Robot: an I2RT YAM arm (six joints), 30 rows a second.
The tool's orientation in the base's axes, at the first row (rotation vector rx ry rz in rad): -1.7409 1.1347 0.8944
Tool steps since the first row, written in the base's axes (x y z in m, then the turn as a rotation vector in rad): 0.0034 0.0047 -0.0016 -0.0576 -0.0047 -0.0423; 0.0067 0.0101 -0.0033 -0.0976 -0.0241 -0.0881; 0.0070 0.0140 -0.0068 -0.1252 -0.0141 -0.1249; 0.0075 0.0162 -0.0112 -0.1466 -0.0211 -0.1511; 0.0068 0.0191 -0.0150 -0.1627 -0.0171 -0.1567; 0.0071 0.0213 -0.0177 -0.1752 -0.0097 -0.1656; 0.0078 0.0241 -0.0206 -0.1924 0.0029 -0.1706; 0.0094 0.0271 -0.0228 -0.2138 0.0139 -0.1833; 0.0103 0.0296 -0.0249 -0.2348 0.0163 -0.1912; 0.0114 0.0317 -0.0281 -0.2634 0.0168 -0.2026; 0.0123 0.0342 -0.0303 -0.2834 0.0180 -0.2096; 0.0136 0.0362 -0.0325 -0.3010 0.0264 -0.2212; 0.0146 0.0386 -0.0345 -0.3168 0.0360 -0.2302
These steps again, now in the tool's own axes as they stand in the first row. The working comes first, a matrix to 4 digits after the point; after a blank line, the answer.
The tool's axes in the first row as the columns of a matrix, in the base's axes (used below as rounded here):
0.3320 -0.9366 -0.1119
-0.3276 -0.2257 0.9175
-0.8846 -0.2680 -0.3818

0.0010 -0.0038 0.0045 0.0198 0.0663 0.0183; 0.0018 -0.0077 0.0098 0.0534 0.1205 0.0224; 0.0038 -0.0079 0.0147 0.0735 0.1539 0.0488; 0.0071 -0.0077 0.0183 0.0919 0.1826 0.0547; 0.0093 -0.0067 0.0225 0.0902 0.1982 0.0623; 0.0110 -0.0067 0.0255 0.0915 0.2107 0.0739; 0.0129 -0.0072 0.0291 0.0861 0.2253 0.0893; 0.0144 -0.0088 0.0325 0.0866 0.2462 0.1067; 0.0157 -0.0097 0.0355 0.0858 0.2675 0.1142; 0.0183 -0.0103 0.0385 0.0863 0.2972 0.1222; 0.0197 -0.0111 0.0416 0.0854 0.3175 0.1283; 0.0214 -0.0122 0.0441 0.0871 0.3352 0.1424; 0.0227 -0.0131 0.0470 0.0867 0.3503 0.1564
